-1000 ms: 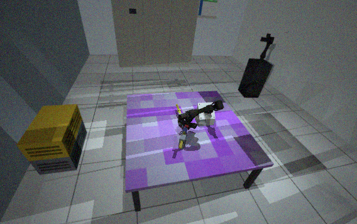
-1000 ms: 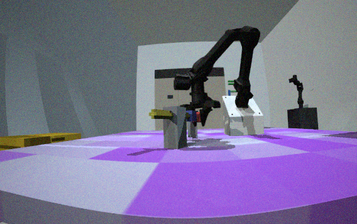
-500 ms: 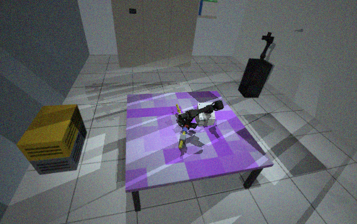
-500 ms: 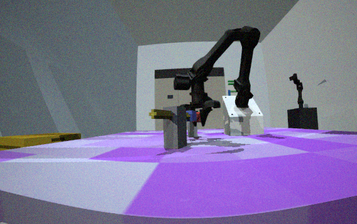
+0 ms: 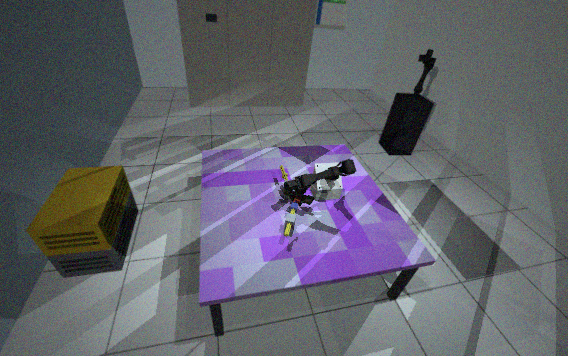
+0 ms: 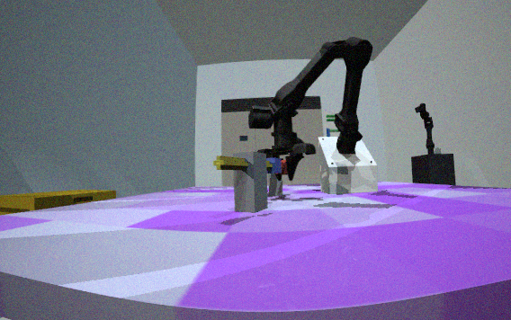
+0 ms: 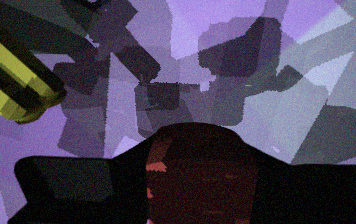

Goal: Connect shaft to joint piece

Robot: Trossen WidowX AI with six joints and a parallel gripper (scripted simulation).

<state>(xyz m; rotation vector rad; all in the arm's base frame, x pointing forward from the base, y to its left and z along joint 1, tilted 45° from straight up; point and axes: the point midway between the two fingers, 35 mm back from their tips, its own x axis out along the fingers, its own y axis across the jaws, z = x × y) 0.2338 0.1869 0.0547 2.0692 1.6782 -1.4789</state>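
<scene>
My gripper tip is 40 mm below the red joint piece.
</scene>
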